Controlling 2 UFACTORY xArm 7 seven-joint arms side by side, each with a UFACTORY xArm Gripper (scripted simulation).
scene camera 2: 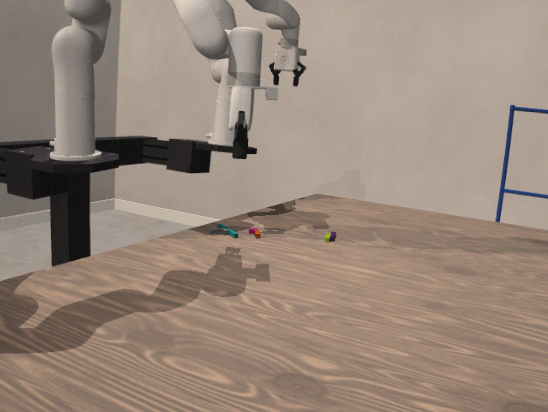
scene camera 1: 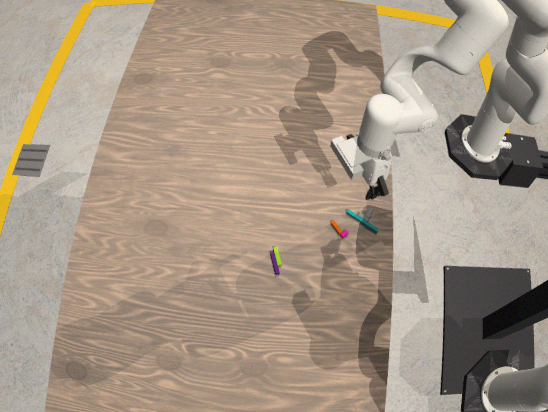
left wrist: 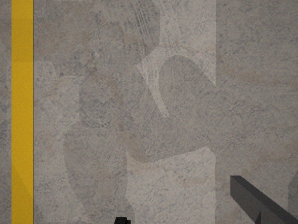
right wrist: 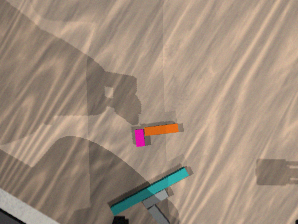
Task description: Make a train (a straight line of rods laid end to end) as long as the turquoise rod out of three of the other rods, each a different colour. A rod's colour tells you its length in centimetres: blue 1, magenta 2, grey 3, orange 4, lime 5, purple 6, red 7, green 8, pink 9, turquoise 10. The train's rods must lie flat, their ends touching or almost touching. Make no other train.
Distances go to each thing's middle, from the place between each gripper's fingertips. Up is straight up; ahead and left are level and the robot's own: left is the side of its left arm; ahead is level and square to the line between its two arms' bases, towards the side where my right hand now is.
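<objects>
The turquoise rod [right wrist: 181, 173] is 200 mm below my right hand [scene camera 2: 240, 156], 40 mm behind it and 20 mm to the left of it. My left gripper [scene camera 2: 285, 85], which I can see as well, is 32 cm short of the rod, 92 cm to the left of it and 41 cm above it.
</objects>
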